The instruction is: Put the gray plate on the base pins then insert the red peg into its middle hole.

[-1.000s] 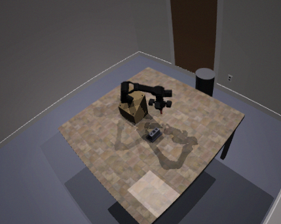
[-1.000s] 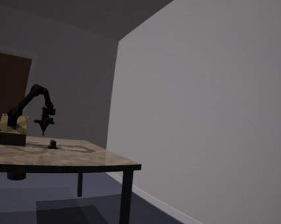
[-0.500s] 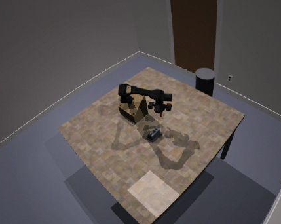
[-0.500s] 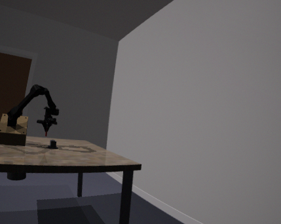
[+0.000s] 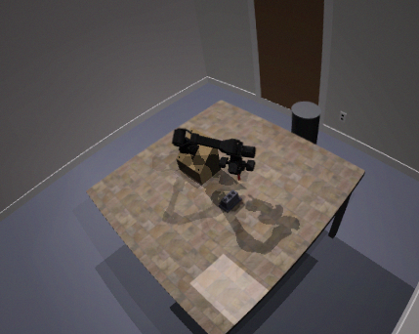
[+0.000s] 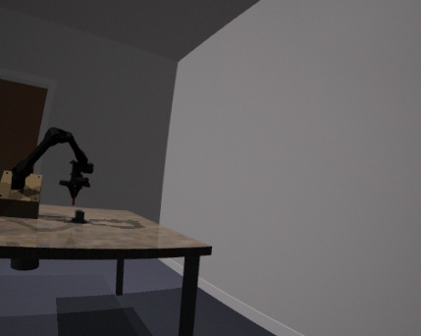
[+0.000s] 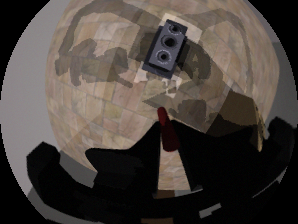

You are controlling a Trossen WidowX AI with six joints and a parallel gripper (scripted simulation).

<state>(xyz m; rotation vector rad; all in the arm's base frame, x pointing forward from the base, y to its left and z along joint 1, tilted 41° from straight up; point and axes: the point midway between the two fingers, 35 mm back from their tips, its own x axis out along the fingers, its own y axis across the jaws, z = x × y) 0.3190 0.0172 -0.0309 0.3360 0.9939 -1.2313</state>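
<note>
The gray plate is 3 cm ahead of my gripper tip, 11 cm to the right of it and 7 cm below it. From my gripper tip the other things lie so: red peg (right at my gripper tip); then dark base (3 cm ahead, 11 cm to the right, 11 cm below).
</note>
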